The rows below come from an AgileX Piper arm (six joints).
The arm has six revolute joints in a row. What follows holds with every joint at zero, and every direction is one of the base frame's. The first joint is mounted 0.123 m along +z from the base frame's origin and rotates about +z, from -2.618 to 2.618 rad. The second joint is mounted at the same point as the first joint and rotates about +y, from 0 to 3.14 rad. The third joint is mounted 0.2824 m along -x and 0.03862 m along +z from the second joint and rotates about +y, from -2.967 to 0 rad. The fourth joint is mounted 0.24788 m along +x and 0.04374 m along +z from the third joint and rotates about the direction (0.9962, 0, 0.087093), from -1.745 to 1.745 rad. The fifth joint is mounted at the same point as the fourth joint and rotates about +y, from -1.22 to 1.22 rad. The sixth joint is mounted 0.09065 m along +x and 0.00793 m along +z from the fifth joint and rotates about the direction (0.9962, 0, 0.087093), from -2.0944 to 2.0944 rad. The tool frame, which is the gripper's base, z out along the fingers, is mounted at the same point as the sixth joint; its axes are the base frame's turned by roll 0, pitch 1.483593 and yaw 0 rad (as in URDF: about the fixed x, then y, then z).
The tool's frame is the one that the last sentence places.
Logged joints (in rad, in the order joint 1, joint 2, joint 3, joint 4, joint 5, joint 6), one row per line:
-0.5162, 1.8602, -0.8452, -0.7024, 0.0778, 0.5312
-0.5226, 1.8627, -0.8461, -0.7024, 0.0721, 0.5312
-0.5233, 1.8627, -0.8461, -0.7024, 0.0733, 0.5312
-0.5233, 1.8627, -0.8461, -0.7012, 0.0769, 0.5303
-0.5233, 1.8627, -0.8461, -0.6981, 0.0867, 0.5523
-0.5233, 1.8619, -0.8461, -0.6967, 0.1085, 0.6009
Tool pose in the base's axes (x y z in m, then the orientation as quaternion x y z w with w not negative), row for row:
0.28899, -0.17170, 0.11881, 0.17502, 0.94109, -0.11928, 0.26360
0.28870, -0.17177, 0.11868, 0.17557, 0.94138, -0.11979, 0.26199
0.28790, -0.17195, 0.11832, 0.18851, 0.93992, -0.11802, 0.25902
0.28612, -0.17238, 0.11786, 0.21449, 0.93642, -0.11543, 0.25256
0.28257, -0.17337, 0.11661, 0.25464, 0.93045, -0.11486, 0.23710
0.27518, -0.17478, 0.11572, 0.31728, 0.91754, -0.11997, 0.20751
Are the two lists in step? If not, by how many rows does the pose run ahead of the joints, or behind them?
The pose runs 2 rows ahead of the joints: the pose in row i belongs to the joints in row i + 2.
